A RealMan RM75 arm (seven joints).
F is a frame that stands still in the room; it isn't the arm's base.
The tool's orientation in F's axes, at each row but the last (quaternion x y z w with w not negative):
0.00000, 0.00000, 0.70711, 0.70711
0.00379, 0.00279, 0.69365, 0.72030
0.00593, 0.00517, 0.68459, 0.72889
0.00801, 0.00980, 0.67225, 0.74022
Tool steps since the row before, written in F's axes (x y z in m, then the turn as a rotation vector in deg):
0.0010, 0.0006, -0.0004, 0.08, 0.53, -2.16
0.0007, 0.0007, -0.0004, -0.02, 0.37, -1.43
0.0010, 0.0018, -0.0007, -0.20, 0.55, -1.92
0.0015, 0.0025, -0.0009, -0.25, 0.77, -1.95
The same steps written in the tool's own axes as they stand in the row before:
0.0006, -0.0010, -0.0004, 0.53, -0.08, -2.16
0.0007, -0.0007, -0.0004, 0.37, 0.02, -1.43
0.0019, -0.0009, -0.0007, 0.54, 0.20, -1.92
0.0026, -0.0013, -0.0009, 0.75, 0.27, -1.95

